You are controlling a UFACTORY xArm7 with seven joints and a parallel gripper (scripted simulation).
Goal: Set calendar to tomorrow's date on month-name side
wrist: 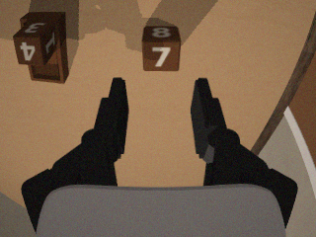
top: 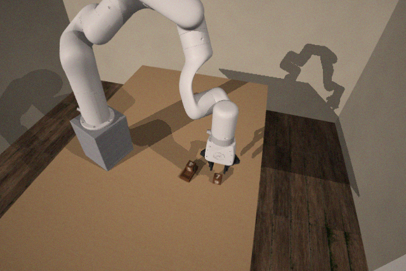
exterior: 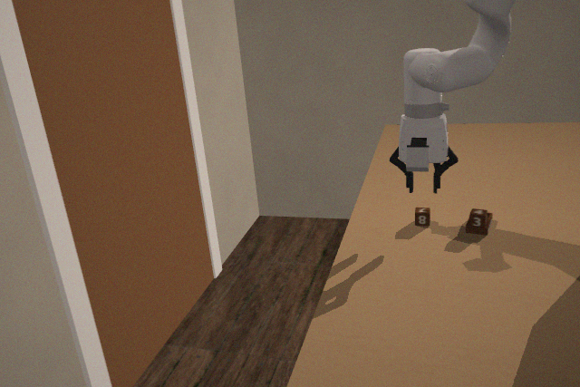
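Right now my hand is 8 cm above the digit cube. Round my hand: brown calendar tray 12 cm behind, 1 cm to the right, 9 cm below.
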